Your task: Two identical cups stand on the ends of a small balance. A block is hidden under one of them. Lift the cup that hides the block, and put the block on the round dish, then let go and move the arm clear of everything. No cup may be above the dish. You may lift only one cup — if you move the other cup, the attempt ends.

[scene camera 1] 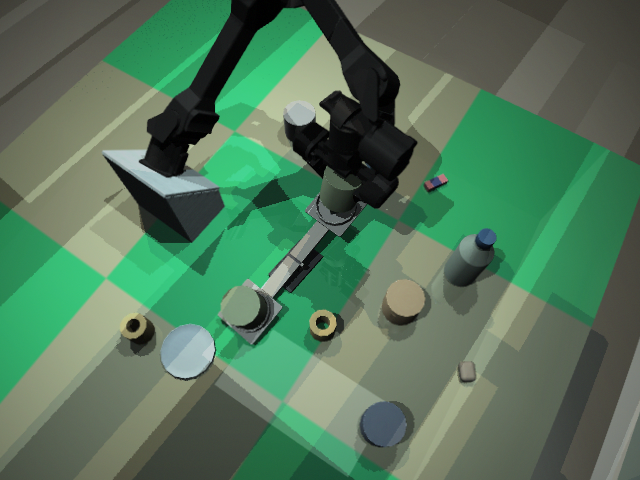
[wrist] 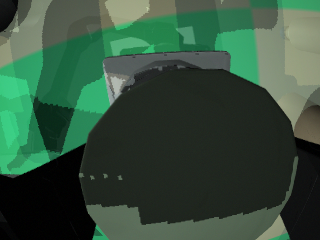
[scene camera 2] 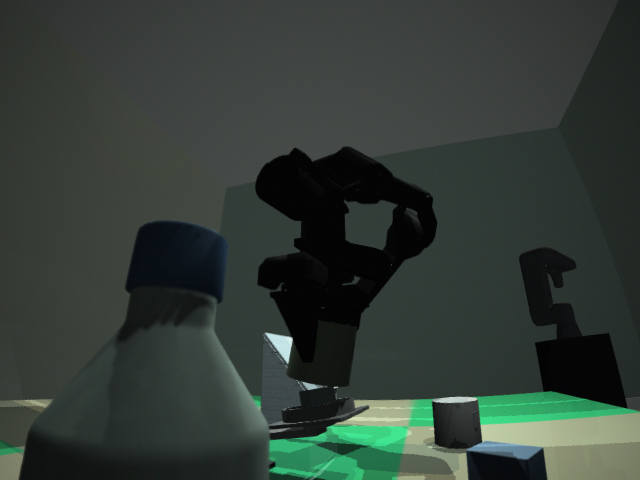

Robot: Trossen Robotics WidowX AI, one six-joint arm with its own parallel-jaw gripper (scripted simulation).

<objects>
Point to a grey cylinder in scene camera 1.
297, 115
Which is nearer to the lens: the grey cylinder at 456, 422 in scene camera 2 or the bottle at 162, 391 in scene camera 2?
The bottle.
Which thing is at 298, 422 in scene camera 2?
A balance beam.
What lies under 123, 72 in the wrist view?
A balance beam.
</objects>
